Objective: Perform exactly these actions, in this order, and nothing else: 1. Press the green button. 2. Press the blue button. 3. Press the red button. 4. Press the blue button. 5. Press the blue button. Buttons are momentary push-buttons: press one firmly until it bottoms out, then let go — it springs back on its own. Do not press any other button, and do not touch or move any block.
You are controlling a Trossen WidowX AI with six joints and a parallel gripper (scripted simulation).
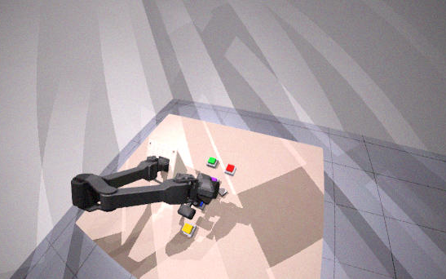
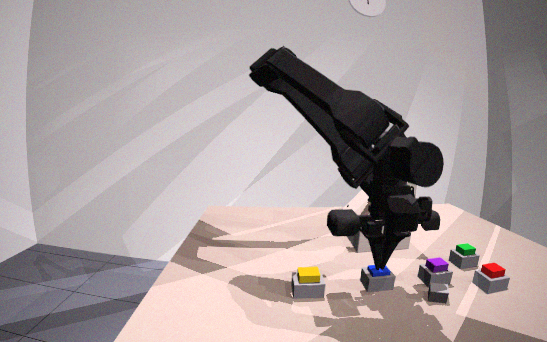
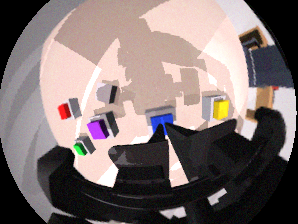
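The blue button is 1 cm below my gripper tip. Also, from my gripper tip: yellow button: 12 cm to the right; then small grey block: 9 cm to the left, 7 cm ahead, 2 cm below; then purple button: 11 cm to the left, 1 cm ahead.
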